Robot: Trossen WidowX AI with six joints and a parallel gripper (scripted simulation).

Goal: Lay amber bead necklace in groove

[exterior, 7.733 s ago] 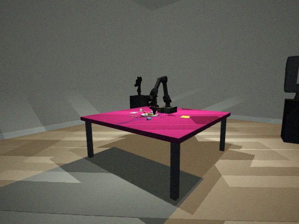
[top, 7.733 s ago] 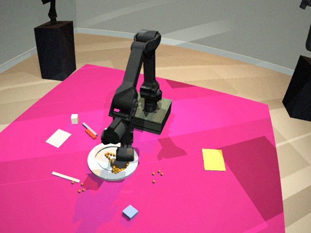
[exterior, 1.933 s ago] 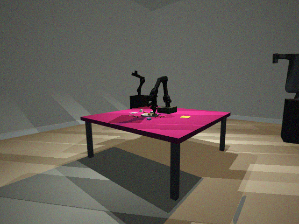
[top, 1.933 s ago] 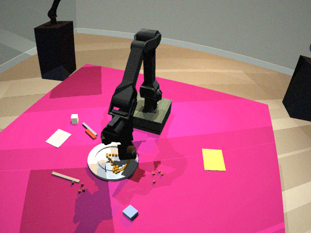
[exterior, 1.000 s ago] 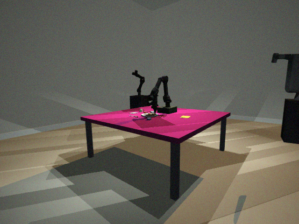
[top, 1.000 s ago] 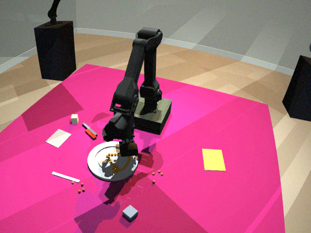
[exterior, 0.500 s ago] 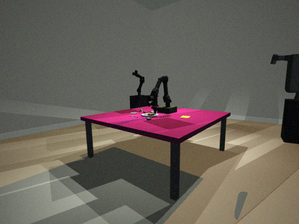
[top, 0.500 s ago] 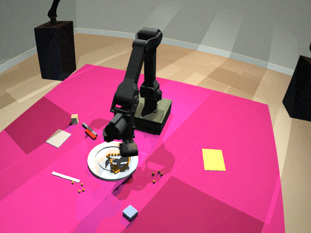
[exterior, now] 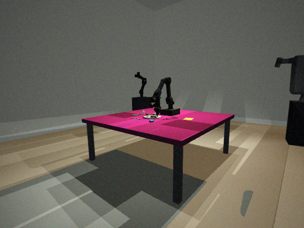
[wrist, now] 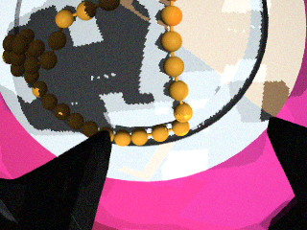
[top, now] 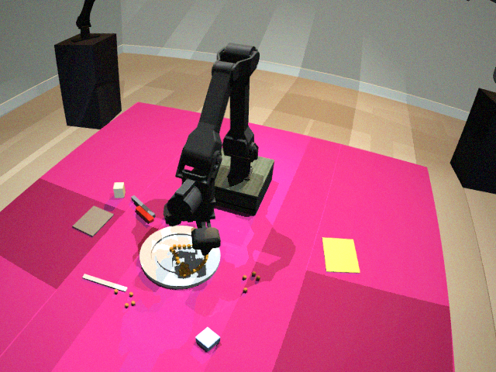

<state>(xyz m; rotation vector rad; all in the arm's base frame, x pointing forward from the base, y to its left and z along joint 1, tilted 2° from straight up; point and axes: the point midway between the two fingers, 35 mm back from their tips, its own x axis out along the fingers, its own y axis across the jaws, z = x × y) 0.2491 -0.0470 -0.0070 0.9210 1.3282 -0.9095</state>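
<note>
Now: the round bead board 50 mm ahead of my gripper tip, 50 mm to the right of it and 10 mm below it. From my gripper tip the other things lie so: white block (110 mm behind, 100 mm to the right, 10 mm below); then red-handled tool (90 mm behind, 200 mm to the right, 10 mm below); then white strip (180 mm ahead, 200 mm to the right, 20 mm below).
</note>
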